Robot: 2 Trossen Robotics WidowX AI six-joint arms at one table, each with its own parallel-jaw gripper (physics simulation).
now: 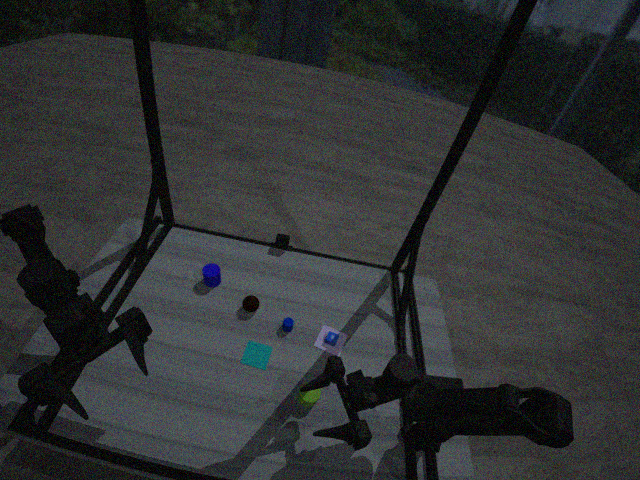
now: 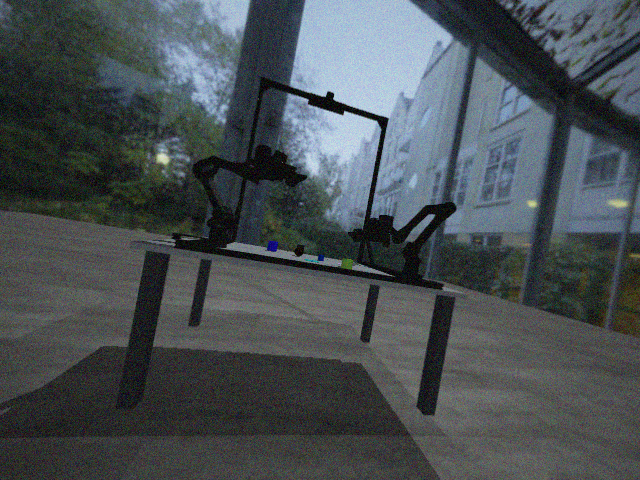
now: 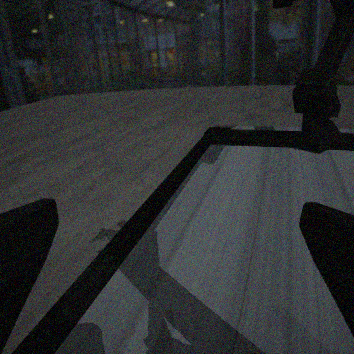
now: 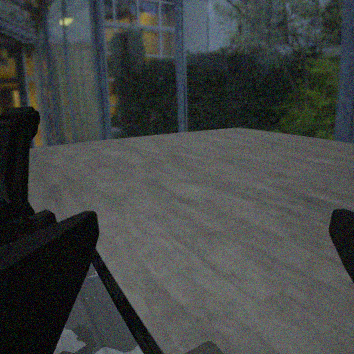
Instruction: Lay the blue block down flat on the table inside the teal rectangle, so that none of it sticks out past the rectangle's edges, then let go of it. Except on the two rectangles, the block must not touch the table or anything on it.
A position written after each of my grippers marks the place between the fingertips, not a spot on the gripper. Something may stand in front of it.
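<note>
Left gripper: my left gripper [image 1: 306, 411] is open and empty, holding nothing; image 3 also shows it [image 3: 181, 212]. My right gripper [image 1: 117, 395] is likewise open and holds nothing; image 2 shows it [image 2: 302, 173], and image 4 shows it [image 4: 214, 222].
</note>
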